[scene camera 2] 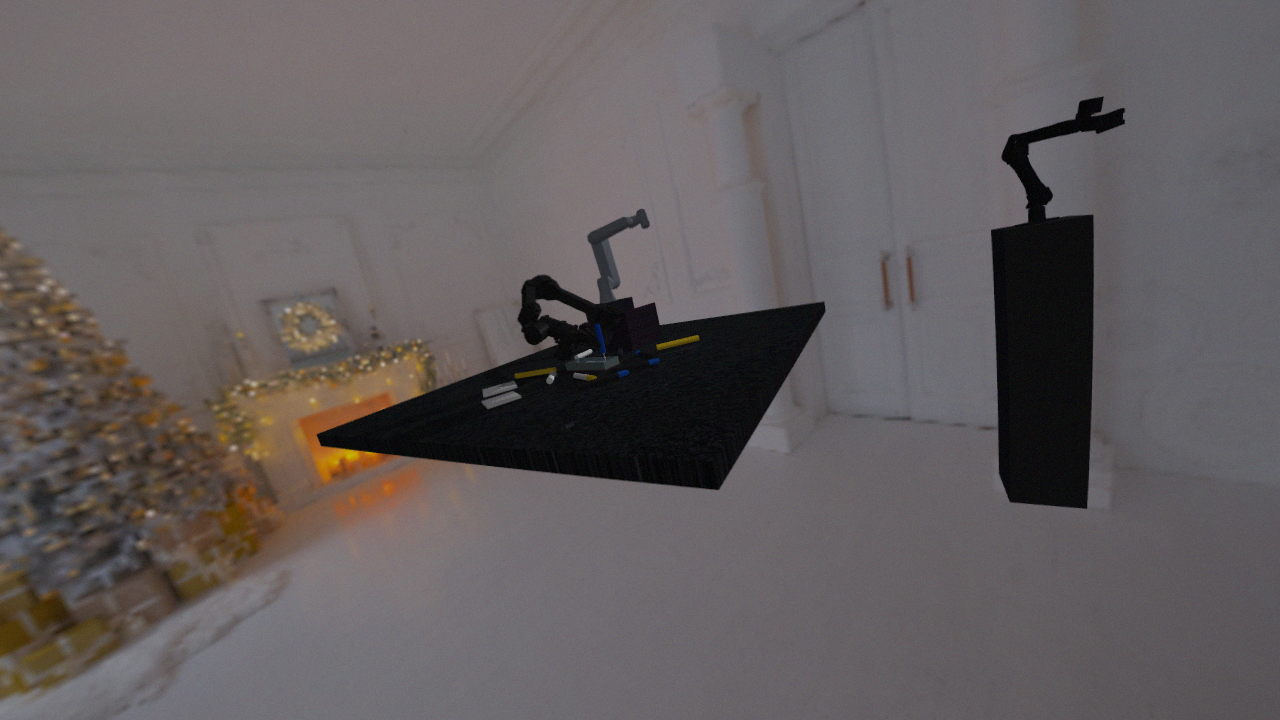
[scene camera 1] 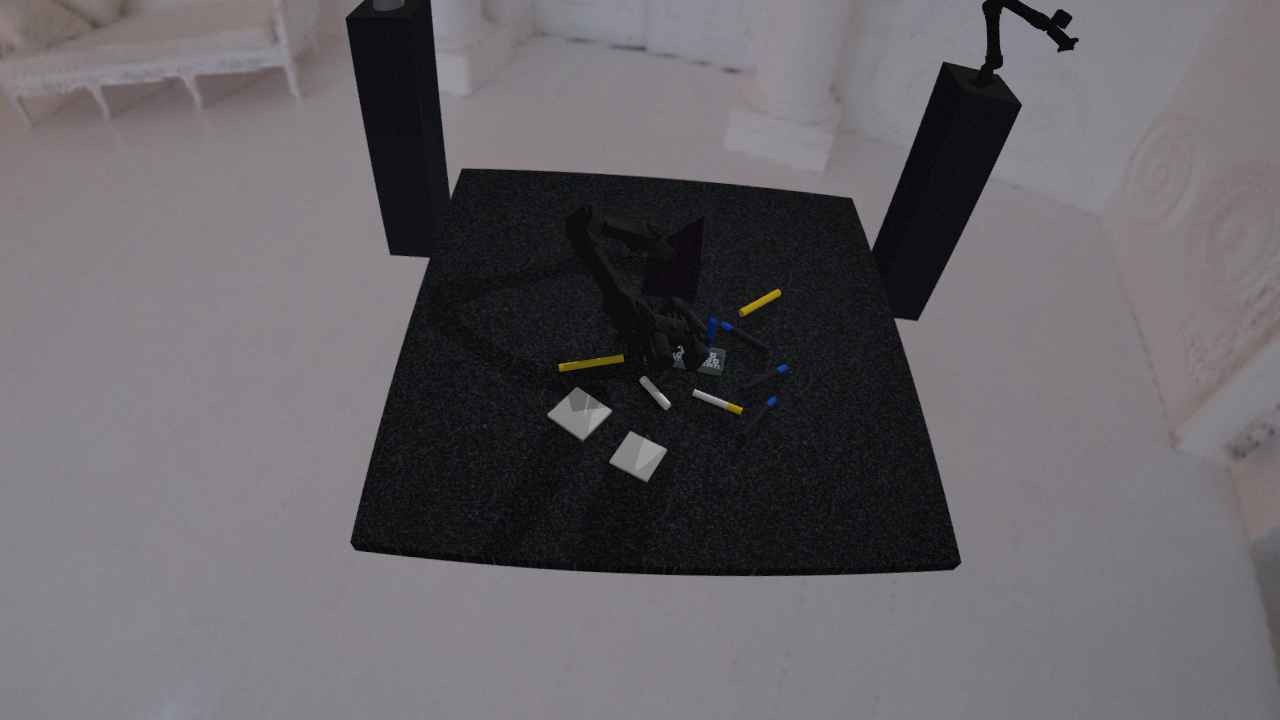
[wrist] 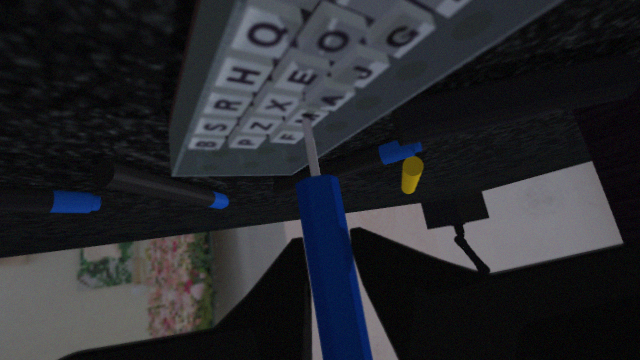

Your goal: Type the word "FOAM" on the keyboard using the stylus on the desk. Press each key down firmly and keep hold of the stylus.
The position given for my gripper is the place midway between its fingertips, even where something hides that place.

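Observation:
You can find my gripper (scene camera 1: 709,339) in the first scene view, and scene camera 2 has my gripper too (scene camera 2: 601,345). The wrist view shows the gripper as well (wrist: 327,243).

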